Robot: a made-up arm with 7 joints.
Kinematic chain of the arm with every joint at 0, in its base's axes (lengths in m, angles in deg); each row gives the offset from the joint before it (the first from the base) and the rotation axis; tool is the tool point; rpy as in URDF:
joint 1: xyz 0 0 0.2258 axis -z
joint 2: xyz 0 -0.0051 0.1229 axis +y
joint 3: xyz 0 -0.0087 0.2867 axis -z
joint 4: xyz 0 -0.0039 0.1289 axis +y
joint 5: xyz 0 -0.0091 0.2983 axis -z
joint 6: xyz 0 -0.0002 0.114 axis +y
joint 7: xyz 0 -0.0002 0.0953 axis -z
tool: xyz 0 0 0 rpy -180 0 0
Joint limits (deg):
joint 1: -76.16..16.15
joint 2: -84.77..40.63
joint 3: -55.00..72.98
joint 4: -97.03..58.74
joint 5: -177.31..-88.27
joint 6: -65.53..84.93
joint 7: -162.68..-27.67
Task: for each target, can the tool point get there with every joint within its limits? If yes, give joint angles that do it. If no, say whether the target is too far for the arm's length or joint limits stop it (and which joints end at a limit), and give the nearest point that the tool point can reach.
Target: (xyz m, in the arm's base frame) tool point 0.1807 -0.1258 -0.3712
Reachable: no: joint limits stop it (at a limit: joint 1, joint 2, joint 4, joint 5) | nearest point 0.0509 -0.3600 -0.0820 | short by 0.394 m
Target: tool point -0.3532 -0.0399 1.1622
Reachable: yes | joints -8.07 -31.69 -44.02 7.33 -129.02 -50.37 -121.08
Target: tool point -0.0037 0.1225 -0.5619
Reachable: no: joint limits stop it (at a limit: joint 1, joint 2, joint 4, joint 5) | nearest point -0.3189 0.1494 -0.1002 | short by 0.560 m
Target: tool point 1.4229 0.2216 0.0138
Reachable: no: too far | nearest point 0.7446 0.1160 0.5390 | short by 0.864 m
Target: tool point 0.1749 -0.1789 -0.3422
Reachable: no: joint limits stop it (at a limit: joint 1, joint 2, joint 4, joint 5) | nearest point 0.0589 -0.3658 -0.0829 | short by 0.340 m
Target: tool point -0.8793 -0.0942 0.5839
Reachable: yes | joints -5.78 -67.27 17.16 -15.17 -124.03 -11.54 -83.91
